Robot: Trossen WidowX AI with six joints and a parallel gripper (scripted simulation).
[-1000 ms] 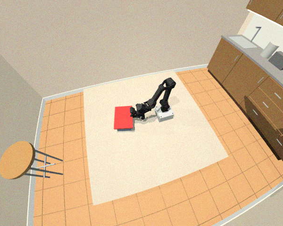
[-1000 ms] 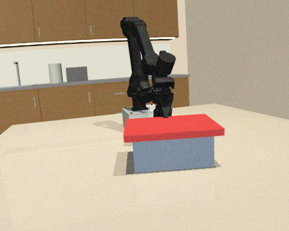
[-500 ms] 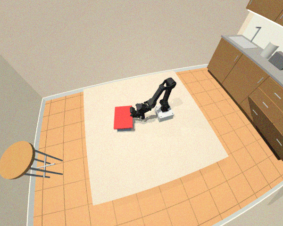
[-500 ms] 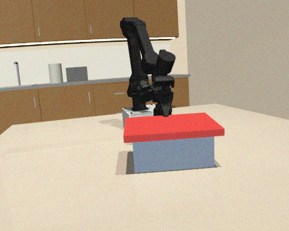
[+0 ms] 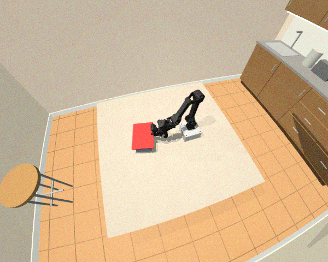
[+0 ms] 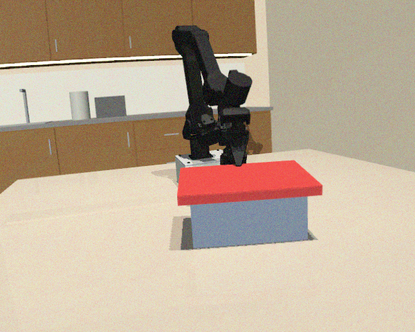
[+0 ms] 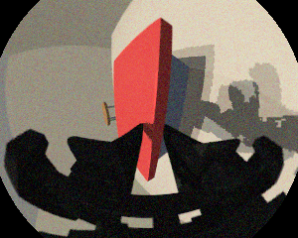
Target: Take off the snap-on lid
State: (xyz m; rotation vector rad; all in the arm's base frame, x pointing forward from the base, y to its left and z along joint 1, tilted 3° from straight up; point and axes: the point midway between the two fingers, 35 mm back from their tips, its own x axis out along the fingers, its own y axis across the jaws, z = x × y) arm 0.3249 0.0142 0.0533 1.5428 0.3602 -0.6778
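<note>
My gripper tip is 8 cm short of the red lid and 1 cm to the left of it. The rest, counted from my gripper tip: blue-grey storage box: 8 cm ahead, 6 cm below, 1 cm to the right.
</note>
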